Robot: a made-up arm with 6 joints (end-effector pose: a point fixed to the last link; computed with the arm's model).
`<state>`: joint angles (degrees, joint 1 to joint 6).
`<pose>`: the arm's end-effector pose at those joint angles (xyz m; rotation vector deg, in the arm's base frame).
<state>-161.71 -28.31 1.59 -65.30 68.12 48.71</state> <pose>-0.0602 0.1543 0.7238 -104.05 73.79 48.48</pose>
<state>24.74 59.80 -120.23 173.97 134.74 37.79</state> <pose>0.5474 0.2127 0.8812 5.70 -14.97 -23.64</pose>
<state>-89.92 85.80 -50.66 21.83 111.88 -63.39</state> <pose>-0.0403 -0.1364 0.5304 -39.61 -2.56 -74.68</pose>
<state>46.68 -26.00 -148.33 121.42 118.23 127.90</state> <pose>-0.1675 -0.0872 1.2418 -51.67 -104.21 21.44</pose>
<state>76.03 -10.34 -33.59 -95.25 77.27 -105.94</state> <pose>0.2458 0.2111 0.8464 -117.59 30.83 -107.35</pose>
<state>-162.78 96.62 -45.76 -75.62 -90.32 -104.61</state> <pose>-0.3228 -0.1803 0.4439 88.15 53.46 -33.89</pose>
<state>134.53 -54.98 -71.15 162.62 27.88 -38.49</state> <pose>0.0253 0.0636 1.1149 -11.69 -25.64 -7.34</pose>
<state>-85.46 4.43 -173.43 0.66 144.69 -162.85</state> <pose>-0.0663 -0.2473 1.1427 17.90 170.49 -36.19</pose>
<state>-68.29 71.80 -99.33 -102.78 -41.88 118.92</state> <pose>0.2971 -0.4079 0.5198 162.88 22.61 64.99</pose>
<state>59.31 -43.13 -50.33 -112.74 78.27 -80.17</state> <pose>0.2012 0.0063 1.0839 -38.86 64.72 -87.80</pose>
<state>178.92 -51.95 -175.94 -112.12 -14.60 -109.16</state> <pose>0.4992 -0.0916 1.1472 29.84 33.62 39.63</pose>
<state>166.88 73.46 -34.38 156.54 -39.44 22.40</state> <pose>-0.0603 0.1450 0.6292 84.18 76.47 68.47</pose>
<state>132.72 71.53 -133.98 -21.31 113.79 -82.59</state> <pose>-0.2250 0.5089 0.5246 -139.59 70.98 -81.90</pose>
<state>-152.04 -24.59 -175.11 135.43 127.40 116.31</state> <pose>0.2878 0.0959 1.1547 152.86 -50.29 57.46</pose>
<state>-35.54 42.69 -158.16 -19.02 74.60 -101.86</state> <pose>0.4431 -0.4770 0.9988 31.81 140.70 -45.12</pose>
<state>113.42 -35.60 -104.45 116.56 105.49 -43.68</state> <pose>-0.0337 -0.0829 1.2233 85.16 -21.12 -36.00</pose>
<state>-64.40 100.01 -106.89 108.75 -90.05 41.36</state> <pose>-0.0511 -0.3893 0.4375 38.77 -84.90 -27.14</pose>
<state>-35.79 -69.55 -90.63 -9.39 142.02 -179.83</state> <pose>-0.1911 -0.0019 0.9252 -67.42 159.96 -27.79</pose>
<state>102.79 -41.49 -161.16 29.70 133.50 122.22</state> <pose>0.0598 -0.1495 1.1747 -69.14 -90.99 -22.04</pose>
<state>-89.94 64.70 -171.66 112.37 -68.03 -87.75</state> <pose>-0.2327 -0.5356 0.7396 74.70 -72.94 -24.71</pose>
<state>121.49 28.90 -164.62 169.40 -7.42 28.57</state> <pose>-0.2088 0.5004 1.1293 -52.87 -4.91 45.46</pose>
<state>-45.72 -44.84 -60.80 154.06 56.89 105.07</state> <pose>0.0510 -0.0909 1.1176 -12.01 27.36 -40.71</pose>
